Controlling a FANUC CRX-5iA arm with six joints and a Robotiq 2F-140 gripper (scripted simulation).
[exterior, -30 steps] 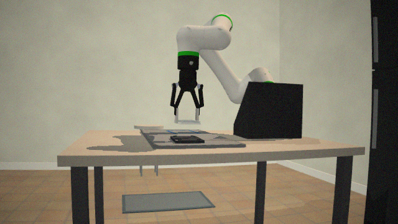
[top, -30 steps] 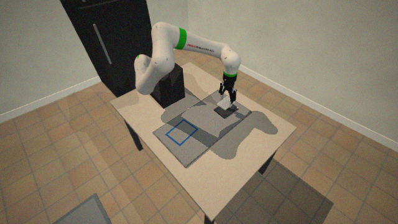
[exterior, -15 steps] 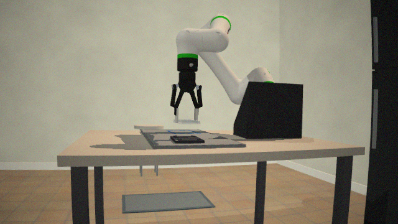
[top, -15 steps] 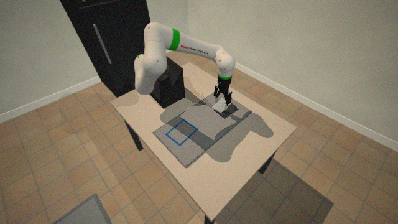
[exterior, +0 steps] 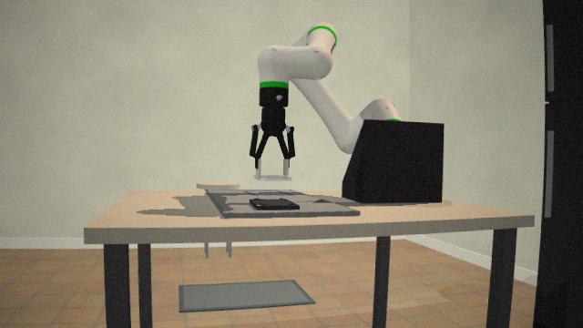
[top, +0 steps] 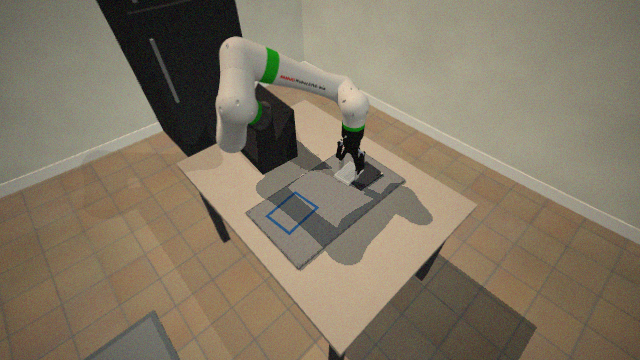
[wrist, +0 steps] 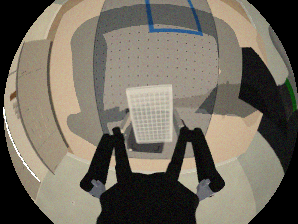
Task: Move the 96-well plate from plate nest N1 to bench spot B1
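Right now my hand is 30 mm short of the black plate nest, 90 mm to the right of it and 90 mm above it. Round my hand: white 96-well plate (20 mm below).
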